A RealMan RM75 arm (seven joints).
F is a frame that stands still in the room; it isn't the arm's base.
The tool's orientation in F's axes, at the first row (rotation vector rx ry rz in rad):
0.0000 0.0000 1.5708
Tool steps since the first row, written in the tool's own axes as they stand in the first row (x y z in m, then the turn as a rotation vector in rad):
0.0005 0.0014 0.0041 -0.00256 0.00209 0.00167
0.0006 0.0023 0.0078 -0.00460 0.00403 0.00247
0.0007 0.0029 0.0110 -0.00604 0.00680 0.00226
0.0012 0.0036 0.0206 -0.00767 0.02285 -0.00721
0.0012 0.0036 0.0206 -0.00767 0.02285 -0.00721
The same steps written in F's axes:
-0.0014 0.0005 0.0041 -0.00209 -0.00256 0.00167
-0.0023 0.0006 0.0078 -0.00403 -0.00460 0.00247
-0.0029 0.0007 0.0110 -0.00680 -0.00604 0.00226
-0.0036 0.0012 0.0206 -0.02285 -0.00767 -0.00721
-0.0036 0.0012 0.0206 -0.02285 -0.00767 -0.00721

